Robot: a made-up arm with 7 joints.
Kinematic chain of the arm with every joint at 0, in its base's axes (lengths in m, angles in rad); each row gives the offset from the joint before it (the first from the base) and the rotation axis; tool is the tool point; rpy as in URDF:
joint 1: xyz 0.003 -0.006 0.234 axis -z
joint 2: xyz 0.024 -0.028 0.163 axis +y
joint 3: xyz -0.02 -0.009 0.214 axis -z
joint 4: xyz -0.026 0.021 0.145 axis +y
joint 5: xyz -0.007 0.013 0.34 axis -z
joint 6: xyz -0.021 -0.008 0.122 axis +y
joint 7: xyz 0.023 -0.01 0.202 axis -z
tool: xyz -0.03 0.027 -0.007 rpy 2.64 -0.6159 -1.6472
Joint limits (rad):
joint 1: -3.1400..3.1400
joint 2: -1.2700..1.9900
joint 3: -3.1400..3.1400
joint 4: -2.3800..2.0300
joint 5: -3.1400..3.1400
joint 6: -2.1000..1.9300
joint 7: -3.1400..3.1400
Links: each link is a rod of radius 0.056 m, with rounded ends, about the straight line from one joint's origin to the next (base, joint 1, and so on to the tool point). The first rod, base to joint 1, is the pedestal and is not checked.
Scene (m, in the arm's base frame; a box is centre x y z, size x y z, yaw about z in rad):
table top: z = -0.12
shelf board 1: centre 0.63 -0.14 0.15 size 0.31 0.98 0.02 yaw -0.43
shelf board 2: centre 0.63 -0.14 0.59 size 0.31 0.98 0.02 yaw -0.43
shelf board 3: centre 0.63 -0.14 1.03 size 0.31 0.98 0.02 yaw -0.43
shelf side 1: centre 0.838 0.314 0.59 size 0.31 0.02 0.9 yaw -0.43
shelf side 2: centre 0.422 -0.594 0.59 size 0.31 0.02 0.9 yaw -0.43
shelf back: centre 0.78 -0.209 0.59 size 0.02 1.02 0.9 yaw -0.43
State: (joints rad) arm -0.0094 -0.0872 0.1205 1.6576 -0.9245 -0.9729 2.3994
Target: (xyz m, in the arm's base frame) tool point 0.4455 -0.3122 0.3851
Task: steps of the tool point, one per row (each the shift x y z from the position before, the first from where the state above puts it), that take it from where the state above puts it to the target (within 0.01 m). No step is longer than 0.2 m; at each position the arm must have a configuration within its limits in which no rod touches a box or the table.
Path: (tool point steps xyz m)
1: 0.0393 0.1589 -0.0368
2: -0.0083 0.1517 -0.0484
3: -0.0566 0.1349 -0.0436
4: -0.1013 0.1054 -0.0231
5: -0.1344 0.0602 0.0088
6: 0.0948 -0.1079 -0.1123
7: 0.0432 -0.1496 -0.0839
8: -0.0196 -0.1567 -0.0555
9: -0.0757 -0.1295 -0.0327
10: -0.1103 -0.0783 -0.0181
11: 0.0576 -0.0615 -0.0057
12: 0.0753 -0.0352 0.0037
13: 0.0812 -0.0015 0.0020

